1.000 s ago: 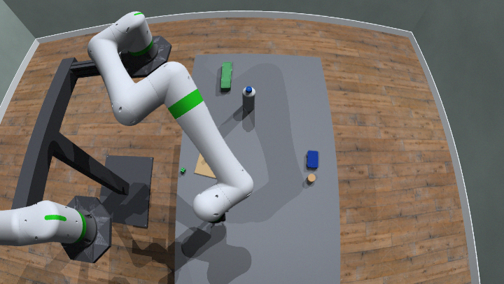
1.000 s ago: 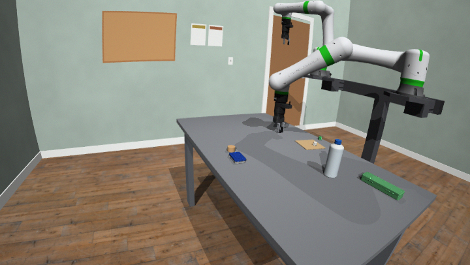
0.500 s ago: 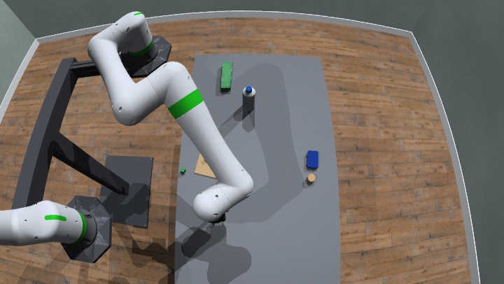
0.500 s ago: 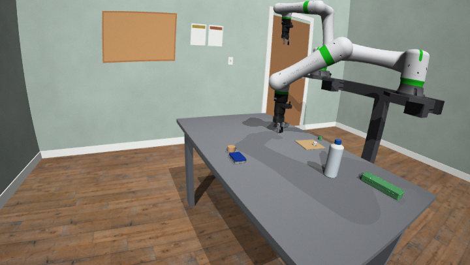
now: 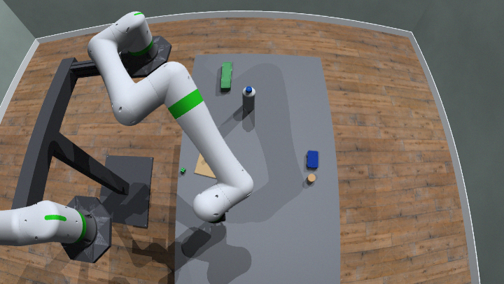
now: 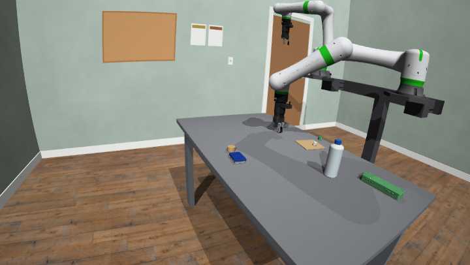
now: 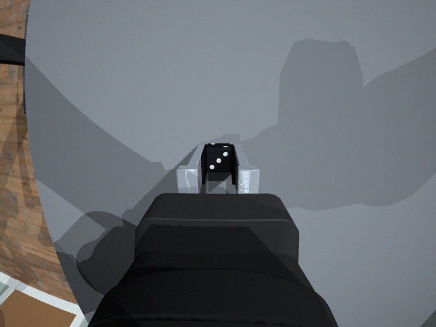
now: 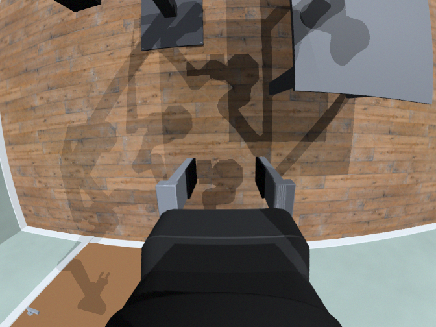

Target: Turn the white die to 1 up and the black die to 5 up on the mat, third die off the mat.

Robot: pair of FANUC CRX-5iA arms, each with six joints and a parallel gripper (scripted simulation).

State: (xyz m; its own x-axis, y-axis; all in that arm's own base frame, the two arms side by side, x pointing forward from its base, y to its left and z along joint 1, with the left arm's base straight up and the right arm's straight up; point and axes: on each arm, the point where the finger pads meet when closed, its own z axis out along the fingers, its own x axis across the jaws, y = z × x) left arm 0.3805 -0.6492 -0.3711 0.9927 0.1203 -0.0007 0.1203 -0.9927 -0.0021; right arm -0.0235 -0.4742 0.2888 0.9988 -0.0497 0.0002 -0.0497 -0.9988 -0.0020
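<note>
Right now my left hand is 10 mm above the black die. From my left hand the other things lie so: tan mat 250 mm to the left, 80 mm behind, 20 mm below; then green die 220 mm behind, 180 mm to the left, 10 mm below; then white die 270 mm to the left, 100 mm behind, 10 mm below.
</note>
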